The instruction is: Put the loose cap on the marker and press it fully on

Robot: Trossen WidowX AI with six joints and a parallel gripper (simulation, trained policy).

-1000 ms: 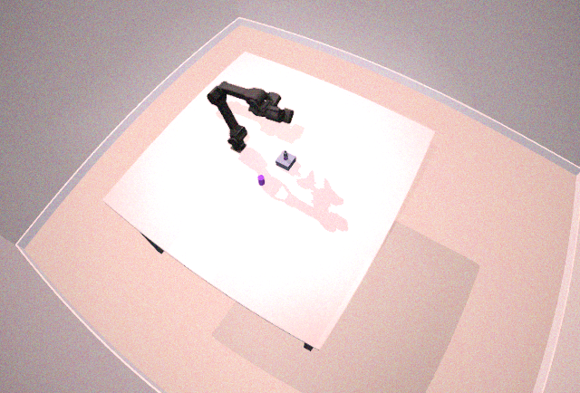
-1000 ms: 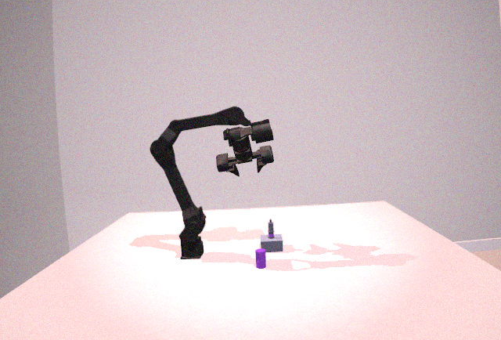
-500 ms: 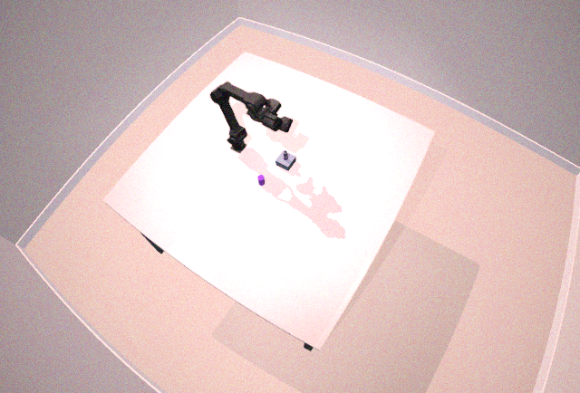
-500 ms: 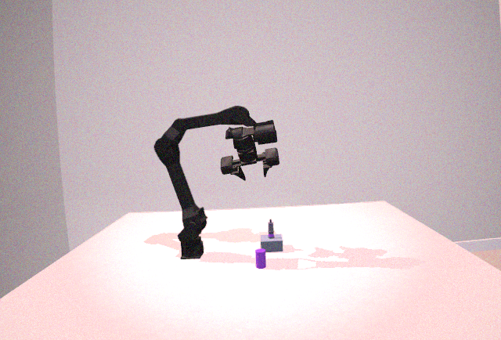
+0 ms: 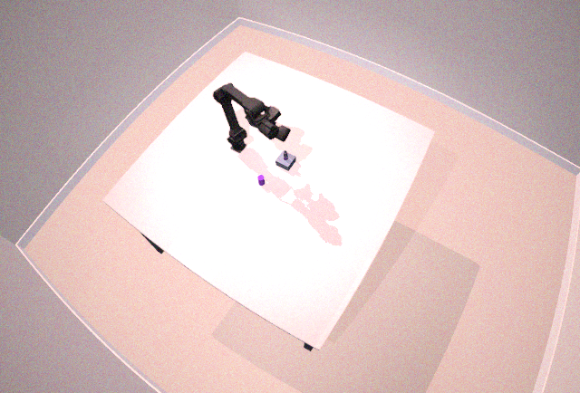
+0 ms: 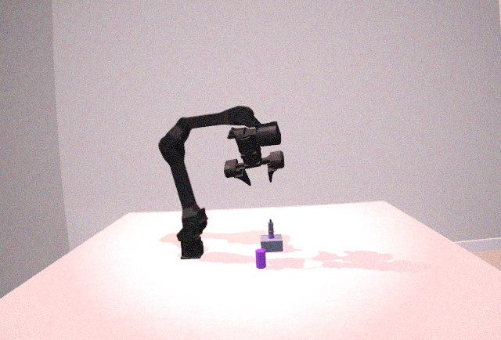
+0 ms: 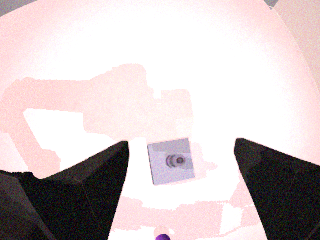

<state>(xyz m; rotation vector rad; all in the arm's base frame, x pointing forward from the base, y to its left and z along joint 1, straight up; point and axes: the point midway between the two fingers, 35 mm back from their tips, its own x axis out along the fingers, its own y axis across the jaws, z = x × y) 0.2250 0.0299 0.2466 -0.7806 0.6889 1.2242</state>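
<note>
The purple cap lies 19 cm below my gripper tip, 16 cm to the right of it and 1 cm behind it. Also, from my gripper tip: grey holder block (20 cm below, 3 cm ahead, 1 cm to the right).
</note>
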